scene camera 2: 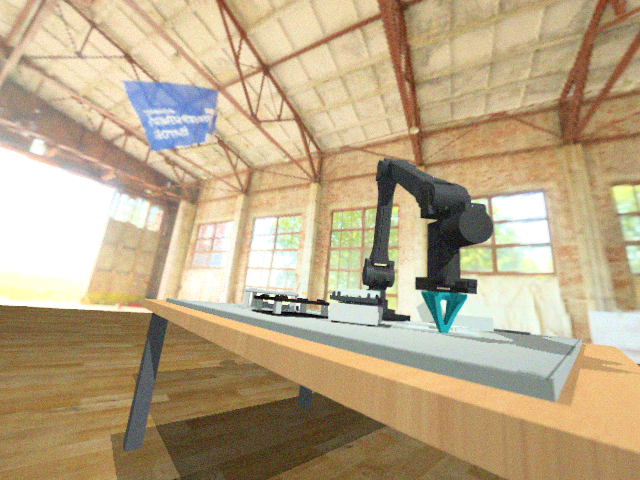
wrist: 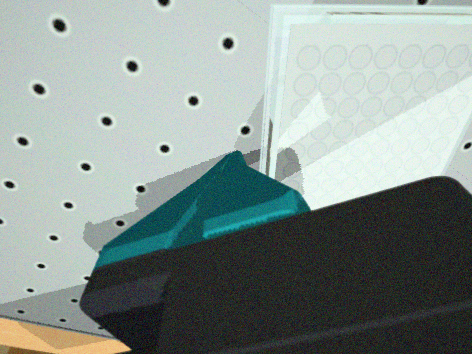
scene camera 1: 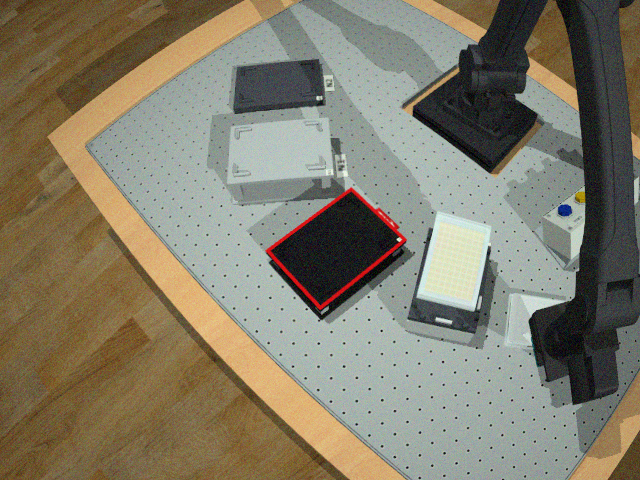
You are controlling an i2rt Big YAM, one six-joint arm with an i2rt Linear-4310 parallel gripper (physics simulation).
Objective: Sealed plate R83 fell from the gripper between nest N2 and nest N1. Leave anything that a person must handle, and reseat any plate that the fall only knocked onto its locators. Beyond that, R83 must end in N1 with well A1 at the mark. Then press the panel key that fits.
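Places are measured from the arm's base along level axes (x ahead, y left, z up), in metres.
Pixels of known places: gripper, between the fingertips: (scene camera 2: 443,332) (wrist: 238,164) (scene camera 1: 538,356); arm's base, origin of its link: (scene camera 1: 479,114).
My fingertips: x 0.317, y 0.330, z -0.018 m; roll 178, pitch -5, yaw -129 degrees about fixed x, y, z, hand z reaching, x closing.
Note:
For each thing: its top centre in the pictures, then the offset to it from my fingertips. "spot": a spot on its surface instead.
- plate with a pale yellow well field, centre of its top: (scene camera 1: 457,256) (scene camera 2: 359,287) dx -0.008, dy -0.194, dz +0.079 m
- dark nest, a spot on its surface: (scene camera 1: 422,313) spot: dx +0.079, dy -0.186, dz +0.052 m
- panel, centre of its top: (scene camera 1: 601,195) (scene camera 2: 454,297) dx -0.272, dy -0.051, dz +0.081 m
- blue key, centre of its top: (scene camera 1: 566,207) dx -0.207, dy -0.095, dz +0.072 m
- yellow key, centre of its top: (scene camera 1: 583,194) dx -0.255, dy -0.080, dz +0.072 m
- black holder with a red outline, centre of its top: (scene camera 1: 336,243) (scene camera 2: 293,296) dx +0.068, dy -0.347, dz +0.043 m
- raised grey holder, centre of its top: (scene camera 1: 278,146) (scene camera 2: 273,289) dx +0.004, dy -0.521, dz +0.062 m
- low dark holder, centre of its top: (scene camera 1: 277,79) (scene camera 2: 278,302) dx -0.136, dy -0.667, dz +0.020 m
My gripper (scene camera 2: 444,331) (wrist: 238,164) is shut and empty, its teal fingertips low over the pegboard beside the near edge of a clear, white-looking plate (scene camera 1: 518,321) (wrist: 350,102). That plate lies on the board, with rows of round wells in the wrist view; the arm partly hides it in scene camera 1. A plate with a pale yellow well field (scene camera 1: 454,260) sits on a dark nest (scene camera 1: 422,313); I cannot tell whether it is fully seated. The panel (scene camera 1: 557,232) shows a blue key (scene camera 1: 564,210) and a yellow key (scene camera 1: 580,197). Labels and the A1 mark are unreadable.
A black holder with a red outline (scene camera 1: 336,248) stands left of the yellow-field plate. A raised grey holder (scene camera 1: 279,149) and a low dark holder (scene camera 1: 279,86) stand farther back. The arm's base (scene camera 1: 465,126) is at the back, and the arm covers part of the panel.

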